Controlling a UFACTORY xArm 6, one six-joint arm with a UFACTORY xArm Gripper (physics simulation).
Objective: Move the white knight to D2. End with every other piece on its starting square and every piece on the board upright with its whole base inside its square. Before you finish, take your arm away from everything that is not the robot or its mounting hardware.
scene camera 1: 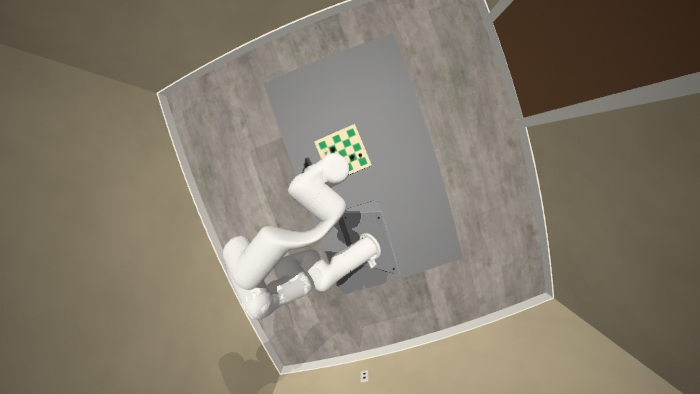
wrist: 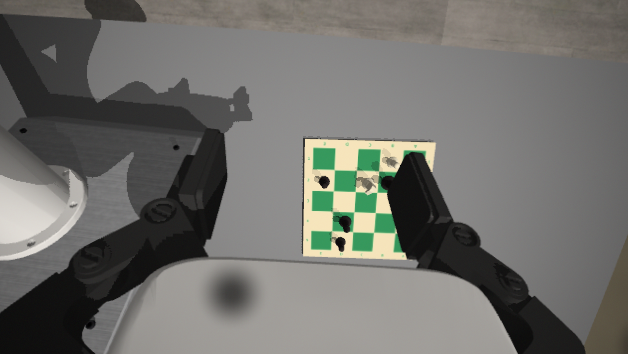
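Observation:
The white knight stands on C2 in the wrist view; the arm hides it in the scene view. D2, a green square beside it, bears no piece. The small chessboard lies flat. A white piece stands on B1 and a black piece on B2, partly behind the right finger. Black pieces stand on E2, D4 and D5. My gripper is open and empty, above the board area; its height is unclear.
The grey table surrounds the board. The metal mounting plate with the arm's base stands near the board. The arm crosses over the board's near corner in the scene view. A1 is partly hidden by the right finger.

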